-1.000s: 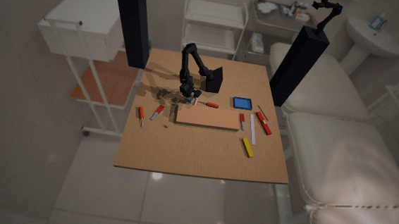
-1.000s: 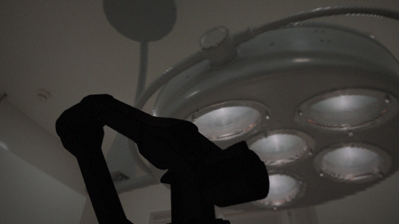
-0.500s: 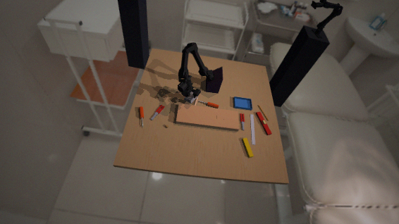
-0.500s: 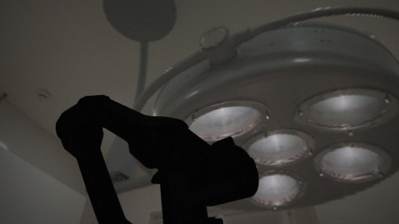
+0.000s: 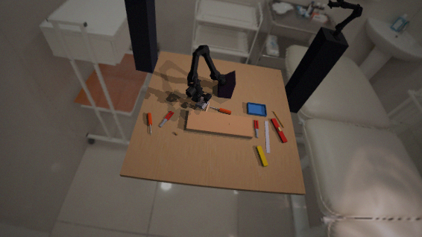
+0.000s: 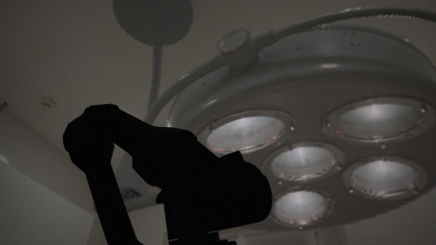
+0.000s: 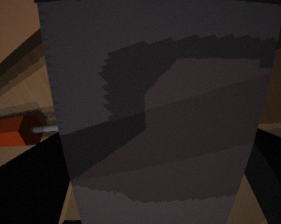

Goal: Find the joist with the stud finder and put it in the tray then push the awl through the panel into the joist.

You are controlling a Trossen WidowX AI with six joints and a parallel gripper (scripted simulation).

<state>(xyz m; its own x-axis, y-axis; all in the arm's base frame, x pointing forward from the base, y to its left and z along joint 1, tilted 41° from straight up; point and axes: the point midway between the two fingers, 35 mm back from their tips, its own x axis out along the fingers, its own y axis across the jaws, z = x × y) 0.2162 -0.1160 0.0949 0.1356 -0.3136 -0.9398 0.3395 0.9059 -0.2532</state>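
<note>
My gripper tip is now 30 mm past the brown-handled awl, 50 mm to the right of it and 60 mm above it. The rest, counted from my gripper tip: green light 20 mm behind, 30 mm to the left, 40 mm below; then blue tray 100 mm behind, 470 mm to the left, 50 mm below; then stud finder 10 mm behind, 10 mm to the left, 20 mm below.
</note>
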